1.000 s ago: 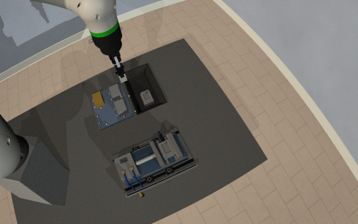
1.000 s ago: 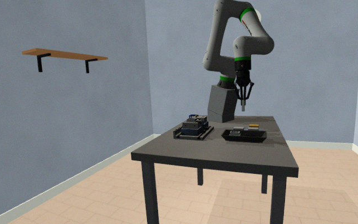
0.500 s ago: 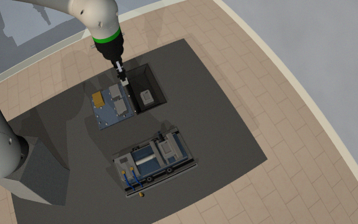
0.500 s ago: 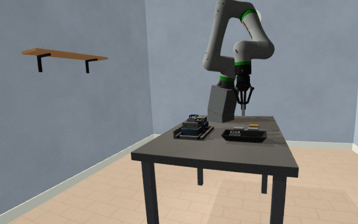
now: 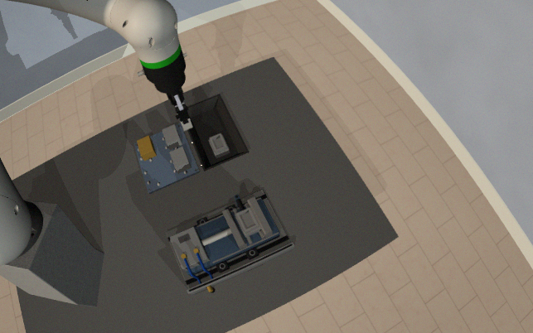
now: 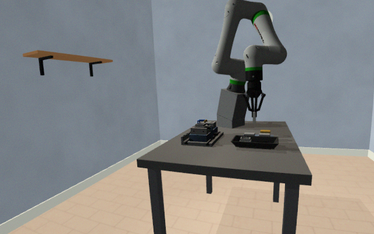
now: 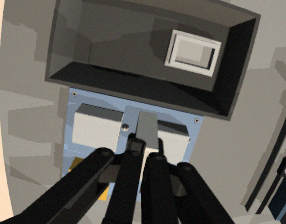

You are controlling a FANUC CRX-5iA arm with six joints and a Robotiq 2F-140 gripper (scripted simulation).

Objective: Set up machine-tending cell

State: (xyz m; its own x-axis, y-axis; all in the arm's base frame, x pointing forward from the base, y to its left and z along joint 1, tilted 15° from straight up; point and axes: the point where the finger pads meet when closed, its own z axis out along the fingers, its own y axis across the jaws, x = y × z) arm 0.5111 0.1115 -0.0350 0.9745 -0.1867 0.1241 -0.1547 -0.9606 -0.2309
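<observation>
Now: the white rod 9 cm behind my hand, 30 cm to the right of it and 7 cm below it. Also, from my hand: brass blank 14 cm behind, 8 cm to the left, 13 cm below; vise 8 cm behind, 30 cm to the right, 11 cm below.
</observation>
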